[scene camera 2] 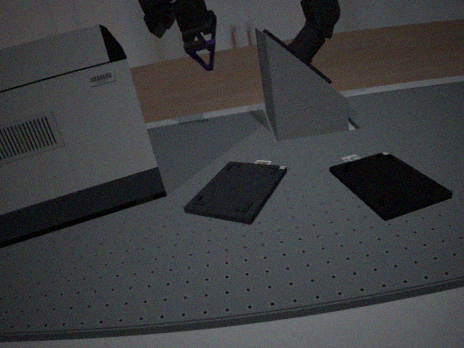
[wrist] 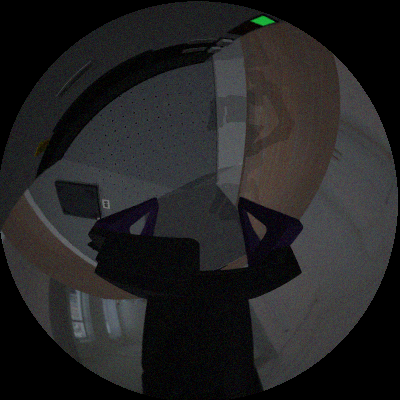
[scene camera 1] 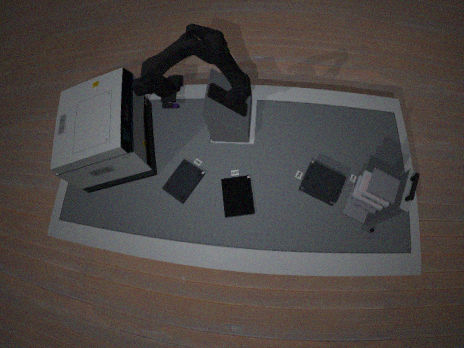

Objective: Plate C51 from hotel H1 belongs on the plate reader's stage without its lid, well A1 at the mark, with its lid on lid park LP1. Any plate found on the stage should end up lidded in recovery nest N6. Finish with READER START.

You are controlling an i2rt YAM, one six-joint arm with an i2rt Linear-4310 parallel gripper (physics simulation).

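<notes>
My gripper is open and empty, raised beside the plate reader at the back left. The plate reader is a large pale box with a dark base; its stage cannot be made out. The hotel stands at the far right, with several pale plates stacked at its left side; which one is C51 is unreadable. Dark flat pads lie on the deck: a left one, a middle black one and a right one. Their small labels are too blurred to read.
A grey wedge-shaped block stands at the back centre, by the arm's base. In the wrist view, a dark pad shows at the left and a green light at the top. A black handle is at the right edge.
</notes>
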